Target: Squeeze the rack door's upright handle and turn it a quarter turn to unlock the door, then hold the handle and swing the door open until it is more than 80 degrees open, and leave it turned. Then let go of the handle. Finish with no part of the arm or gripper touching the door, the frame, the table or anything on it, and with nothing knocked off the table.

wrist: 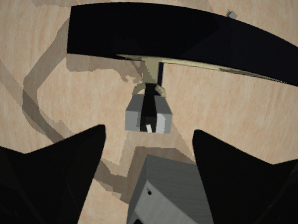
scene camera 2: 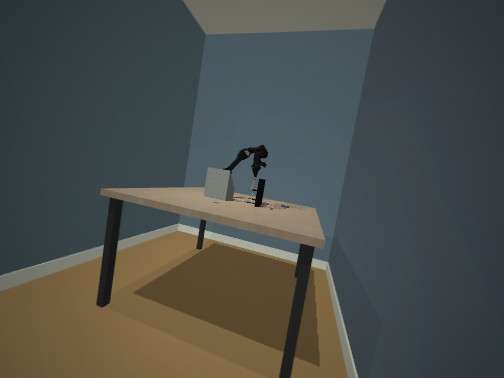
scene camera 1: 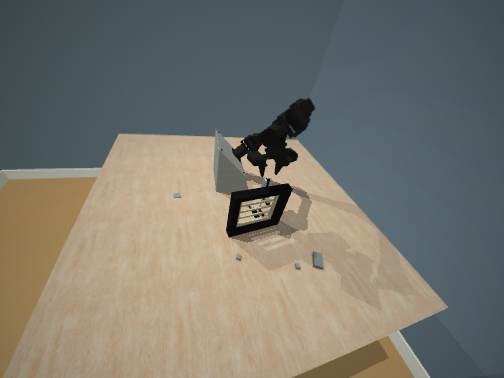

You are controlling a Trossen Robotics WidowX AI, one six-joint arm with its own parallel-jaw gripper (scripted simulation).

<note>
The gripper point(scene camera 1: 268, 175) is open, holding nothing. Also in view: a rack point(scene camera 1: 284, 191).
The gripper is seen too in the wrist view point(wrist: 149, 133). The rack is seen too in the wrist view point(wrist: 214, 39).
</note>
